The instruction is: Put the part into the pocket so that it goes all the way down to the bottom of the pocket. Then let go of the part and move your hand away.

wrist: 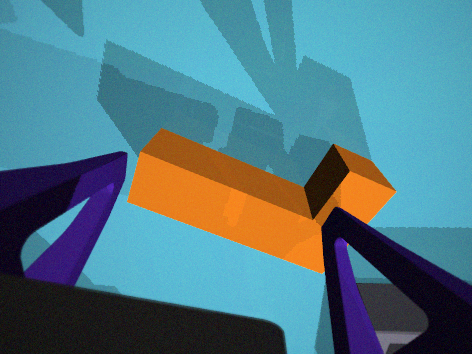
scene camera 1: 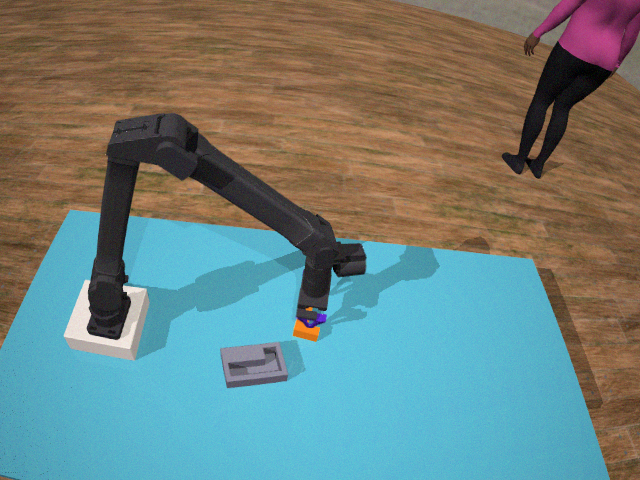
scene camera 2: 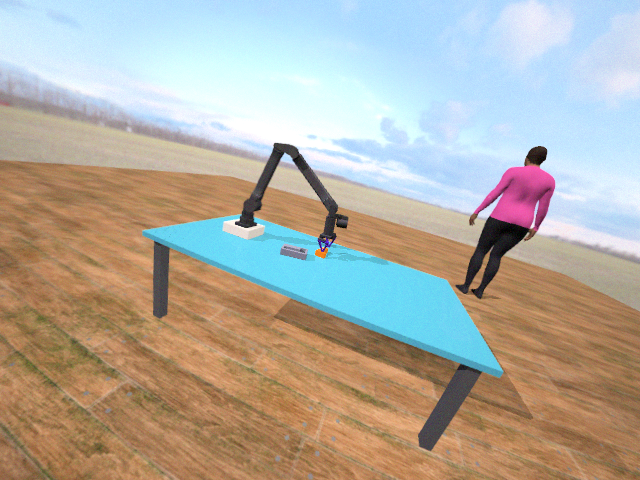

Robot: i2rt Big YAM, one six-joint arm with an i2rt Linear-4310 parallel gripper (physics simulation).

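Places are measured from the arm's base along level axes (x back, y right, z up), in metres.
Where they show: gripper, fingertip midpoint: (wrist: 233, 192) (scene camera 1: 311, 310) (scene camera 2: 325, 249); arm's base, link origin: (scene camera 1: 109, 316) (scene camera 2: 246, 224).
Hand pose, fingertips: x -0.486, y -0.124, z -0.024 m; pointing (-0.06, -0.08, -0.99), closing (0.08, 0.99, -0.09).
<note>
Each offset is from my fingertips to the top centre of the thing. Level surfaces: height alone.
The orange L-shaped part @(dx +0.002, dy +0.010, dz -0.003 m) (scene camera 1: 306, 331) (scene camera 2: 321, 253) (wrist: 225, 205) is at the table, to the right of the grey block in scene camera 1. In the wrist view its long leg spans the space between the fingers and its short leg is beside the right fingertip. My gripper (scene camera 1: 312, 321) (scene camera 2: 325, 248) (wrist: 233, 192) is open around the part, pointing down, with a purple finger near each end of the long leg. The grey block @(dx +0.127, dy +0.166, dz +0.003 m) (scene camera 1: 255, 379) (scene camera 2: 293, 253) (wrist: 392, 302) has an empty pocket in its top. Whether the part lies fully flat is hard to tell.
The blue table @(dz -0.033 m) (scene camera 1: 413, 387) (scene camera 2: 361, 294) carries the arm's white base block (scene camera 1: 98, 347) (scene camera 2: 235, 230) at the left in scene camera 1. A person in a pink top (scene camera 1: 599, 36) (scene camera 2: 524, 196) stands on the wooden floor beyond the table.
</note>
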